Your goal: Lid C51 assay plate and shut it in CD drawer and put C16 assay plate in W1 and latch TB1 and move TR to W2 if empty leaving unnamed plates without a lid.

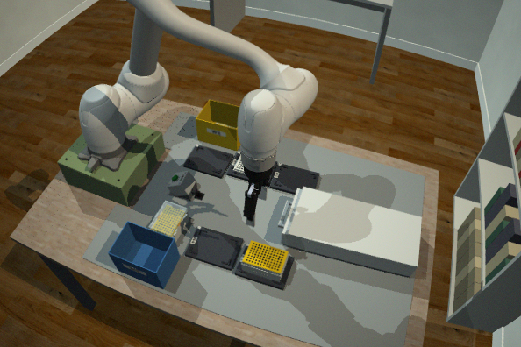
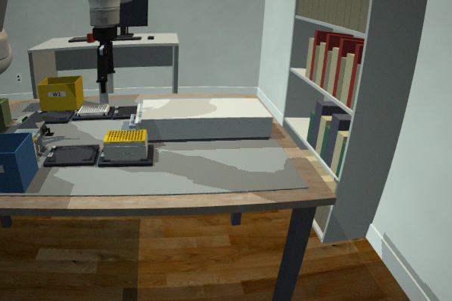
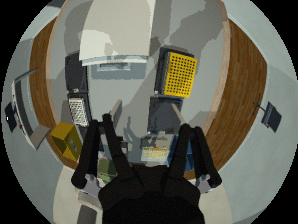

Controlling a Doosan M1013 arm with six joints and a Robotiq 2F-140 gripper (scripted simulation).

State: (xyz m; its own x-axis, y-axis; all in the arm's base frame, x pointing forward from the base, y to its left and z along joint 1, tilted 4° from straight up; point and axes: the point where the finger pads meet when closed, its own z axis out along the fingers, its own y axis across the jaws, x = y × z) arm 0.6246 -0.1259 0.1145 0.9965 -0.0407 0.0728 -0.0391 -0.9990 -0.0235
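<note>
Right now the tip rack TR is 130 mm below my hand, 100 mm to the right of it and 50 mm ahead of it. Also, from my hand: black plate: 180 mm ahead, 160 mm below, 100 mm to the left; cooler drawer: 230 mm ahead, 160 mm below, 100 mm to the left; grey plate lid: 180 mm ahead, 160 mm below, 100 mm to the left.
</note>
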